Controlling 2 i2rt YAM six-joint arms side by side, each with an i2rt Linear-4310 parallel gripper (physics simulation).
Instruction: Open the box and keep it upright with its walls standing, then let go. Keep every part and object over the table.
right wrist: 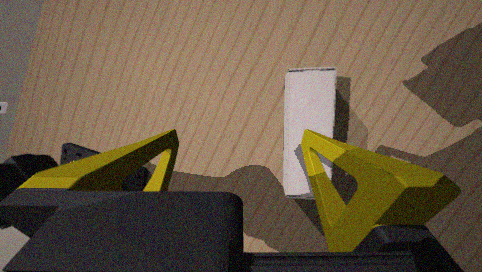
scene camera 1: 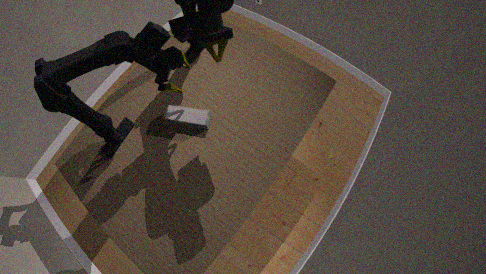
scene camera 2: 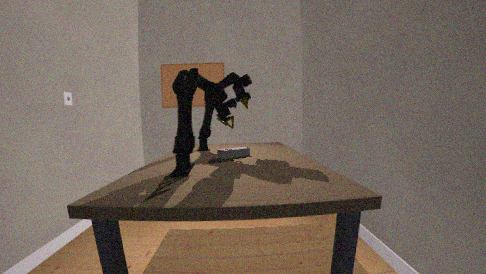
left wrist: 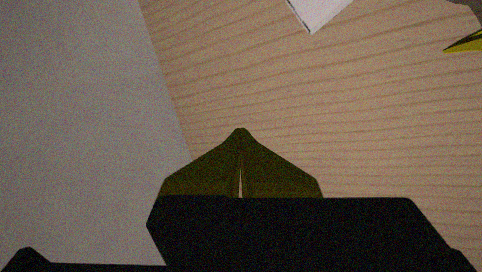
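Seen in the pictures: left gripper, fingertip midpoint: (scene camera 1: 218,61) (scene camera 2: 247,109) (left wrist: 240,136); right gripper, fingertip midpoint: (right wrist: 240,136) (scene camera 1: 185,79) (scene camera 2: 229,126); left arm's base, origin of the base link: (scene camera 1: 197,48) (scene camera 2: 203,148); right arm's base, origin of the base link: (scene camera 1: 118,138) (scene camera 2: 183,170).
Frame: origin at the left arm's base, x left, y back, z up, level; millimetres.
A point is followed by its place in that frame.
The white box (scene camera 1: 192,116) @(x -362, y -213, z 47 mm) (scene camera 2: 234,153) @(x -399, y -181, z 24 mm) (left wrist: 320,11) @(x -332, y -242, z 47 mm) (right wrist: 309,102) @(x -352, y -229, z 47 mm) is long and low, closed, and lies upright on the table (scene camera 1: 250,165) @(x -432, y -502, z 0 mm) (scene camera 2: 300,197) @(x -981, y -265, z 0 mm). My right gripper (scene camera 1: 183,77) @(x -285, y -174, z 180 mm) (scene camera 2: 226,121) @(x -285, y -174, z 180 mm) (right wrist: 240,136) @(x -285, y -174, z 180 mm) is open and empty, above the table near the box's left end in scene camera 1; one finger overlaps the box in the right wrist view. My left gripper (scene camera 1: 218,60) @(x -246, y -307, z 297 mm) (scene camera 2: 245,106) @(x -246, y -307, z 297 mm) (left wrist: 240,136) @(x -246, y -307, z 297 mm) is shut on nothing, its tips together, high above the table beyond the box in scene camera 1. In the left wrist view, one corner of the box shows at the top edge.
The two arms stand close together, and their grippers are near each other in scene camera 1. A yellow fingertip of the right gripper shows at the right edge of the left wrist view. Shadows of the arms fall on the table and partly on the box.
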